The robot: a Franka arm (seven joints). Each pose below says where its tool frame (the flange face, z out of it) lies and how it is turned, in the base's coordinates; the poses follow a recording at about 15 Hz.
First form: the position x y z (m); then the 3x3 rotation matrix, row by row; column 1 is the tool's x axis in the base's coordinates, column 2 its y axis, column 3 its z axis. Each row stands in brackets.
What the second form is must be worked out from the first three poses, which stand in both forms.
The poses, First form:
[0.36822, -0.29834, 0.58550], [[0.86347, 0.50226, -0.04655], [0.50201, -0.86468, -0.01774], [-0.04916, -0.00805, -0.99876]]
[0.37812, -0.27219, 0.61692], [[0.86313, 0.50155, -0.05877], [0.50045, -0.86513, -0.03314], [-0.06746, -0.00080, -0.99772]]
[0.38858, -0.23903, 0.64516], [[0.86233, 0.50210, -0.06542], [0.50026, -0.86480, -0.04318], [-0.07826, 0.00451, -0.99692]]
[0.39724, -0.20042, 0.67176], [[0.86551, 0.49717, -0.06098], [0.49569, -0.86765, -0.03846], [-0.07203, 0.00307, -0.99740]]
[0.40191, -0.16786, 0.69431], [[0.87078, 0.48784, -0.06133], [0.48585, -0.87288, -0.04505], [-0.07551, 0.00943, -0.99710]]
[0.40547, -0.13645, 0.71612], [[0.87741, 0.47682, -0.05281], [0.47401, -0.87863, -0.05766], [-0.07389, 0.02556, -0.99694]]
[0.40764, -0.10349, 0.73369], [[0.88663, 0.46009, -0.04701], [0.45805, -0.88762, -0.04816], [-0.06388, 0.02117, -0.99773]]
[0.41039, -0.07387, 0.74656], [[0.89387, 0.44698, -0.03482], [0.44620, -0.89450, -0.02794], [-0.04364, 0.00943, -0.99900]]
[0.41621, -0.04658, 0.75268], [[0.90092, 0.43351, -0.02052], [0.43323, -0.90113, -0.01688], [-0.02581, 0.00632, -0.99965]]
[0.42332, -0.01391, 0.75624], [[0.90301, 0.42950, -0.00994], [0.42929, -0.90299, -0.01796], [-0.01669, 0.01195, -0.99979]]
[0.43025, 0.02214, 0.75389], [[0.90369, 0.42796, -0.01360], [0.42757, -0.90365, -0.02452], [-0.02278, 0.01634, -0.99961]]
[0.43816, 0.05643, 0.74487], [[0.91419, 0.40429, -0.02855], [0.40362, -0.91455, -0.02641], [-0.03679, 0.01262, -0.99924]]
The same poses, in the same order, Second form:
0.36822, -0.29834, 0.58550, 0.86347, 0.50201, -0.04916, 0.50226, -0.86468, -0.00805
0.37812, -0.27219, 0.61692, 0.86313, 0.50045, -0.06746, 0.50155, -0.86513, -0.00080
0.38858, -0.23903, 0.64516, 0.86233, 0.50026, -0.07826, 0.50210, -0.86480, 0.00451
0.39724, -0.20042, 0.67176, 0.86551, 0.49569, -0.07203, 0.49717, -0.86765, 0.00307
0.40191, -0.16786, 0.69431, 0.87078, 0.48585, -0.07551, 0.48784, -0.87288, 0.00943
0.40547, -0.13645, 0.71612, 0.87741, 0.47401, -0.07389, 0.47682, -0.87863, 0.02556
0.40764, -0.10349, 0.73369, 0.88663, 0.45805, -0.06388, 0.46009, -0.88762, 0.02117
0.41039, -0.07387, 0.74656, 0.89387, 0.44620, -0.04364, 0.44698, -0.89450, 0.00943
0.41621, -0.04658, 0.75268, 0.90092, 0.43323, -0.02581, 0.43351, -0.90113, 0.00632
0.42332, -0.01391, 0.75624, 0.90301, 0.42929, -0.01669, 0.42950, -0.90299, 0.01195
0.43025, 0.02214, 0.75389, 0.90369, 0.42757, -0.02278, 0.42796, -0.90365, 0.01634
0.43816, 0.05643, 0.74487, 0.91419, 0.40362, -0.03679, 0.40429, -0.91455, 0.01262

